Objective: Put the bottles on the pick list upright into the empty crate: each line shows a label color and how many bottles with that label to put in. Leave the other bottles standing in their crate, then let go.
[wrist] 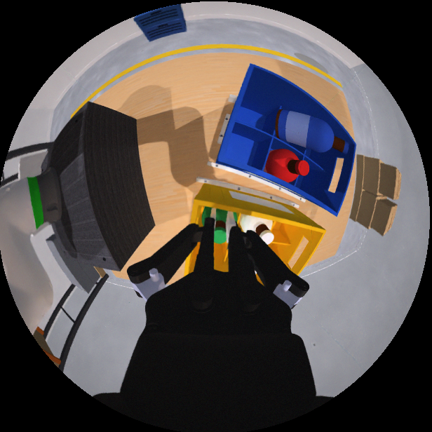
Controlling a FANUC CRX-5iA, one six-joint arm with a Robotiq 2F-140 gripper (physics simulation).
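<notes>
My gripper (220, 216) reaches over the yellow crate (212, 194) and is shut on a green bottle (220, 236), whose neck and cap show between the fingertips. The bottle's lower part is partly hidden by the fingers. A white bottle (266, 236) with a brown neck stands in the yellow crate, right of the fingers. The blue crate (320, 197) holds a red bottle (281, 165), its cap facing the camera, and a large blue bottle (320, 136) with a pale label, which looks strongly tilted or lying. The pick list cannot be made out.
White strips with small dots (257, 178) run between the two crates. A dark slatted block (112, 185) stands at the left on the wooden table (165, 205). Brown cardboard boxes (375, 192) are at the right, beyond the blue crate. A blue cabinet-like box (161, 22) is at the far top.
</notes>
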